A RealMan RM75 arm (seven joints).
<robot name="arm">
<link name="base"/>
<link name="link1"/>
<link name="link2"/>
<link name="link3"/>
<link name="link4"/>
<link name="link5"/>
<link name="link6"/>
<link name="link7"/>
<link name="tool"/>
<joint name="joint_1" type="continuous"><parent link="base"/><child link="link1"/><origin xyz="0 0 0.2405" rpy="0 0 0"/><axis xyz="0 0 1"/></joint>
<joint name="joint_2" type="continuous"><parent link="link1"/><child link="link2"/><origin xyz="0 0 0" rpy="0 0 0"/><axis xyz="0 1 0"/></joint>
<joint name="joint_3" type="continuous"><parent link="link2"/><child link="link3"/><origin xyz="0 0 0.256" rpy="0 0 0"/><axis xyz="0 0 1"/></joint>
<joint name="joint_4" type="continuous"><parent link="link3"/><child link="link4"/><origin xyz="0 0 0" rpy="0 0 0"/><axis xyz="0 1 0"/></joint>
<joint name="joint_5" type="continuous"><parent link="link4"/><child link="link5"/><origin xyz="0 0 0.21" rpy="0 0 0"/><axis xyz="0 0 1"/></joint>
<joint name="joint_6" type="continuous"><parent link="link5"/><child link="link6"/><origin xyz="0 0 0" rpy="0 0 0"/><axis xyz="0 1 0"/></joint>
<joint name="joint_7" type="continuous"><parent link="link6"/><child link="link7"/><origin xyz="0 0 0.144" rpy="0 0 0"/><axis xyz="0 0 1"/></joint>
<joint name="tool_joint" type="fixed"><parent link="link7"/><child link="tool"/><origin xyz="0 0 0" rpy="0 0 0"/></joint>
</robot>
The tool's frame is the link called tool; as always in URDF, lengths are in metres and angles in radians. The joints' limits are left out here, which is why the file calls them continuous.
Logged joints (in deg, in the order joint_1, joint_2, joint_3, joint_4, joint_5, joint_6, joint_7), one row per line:
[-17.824 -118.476 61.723 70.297 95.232 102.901 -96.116]
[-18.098 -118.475 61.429 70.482 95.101 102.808 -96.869]
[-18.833 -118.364 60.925 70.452 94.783 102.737 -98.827]
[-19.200 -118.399 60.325 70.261 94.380 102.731 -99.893]
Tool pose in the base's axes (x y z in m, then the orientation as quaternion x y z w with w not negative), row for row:
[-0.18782 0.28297 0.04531 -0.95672 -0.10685 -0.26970 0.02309]
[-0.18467 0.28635 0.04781 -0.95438 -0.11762 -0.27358 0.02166]
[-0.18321 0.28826 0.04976 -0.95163 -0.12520 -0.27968 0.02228]
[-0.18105 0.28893 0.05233 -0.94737 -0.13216 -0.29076 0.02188]
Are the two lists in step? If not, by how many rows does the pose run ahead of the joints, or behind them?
The pose runs 1 row ahead of the joints: the pose in row i belongs to the joints in row i + 1.
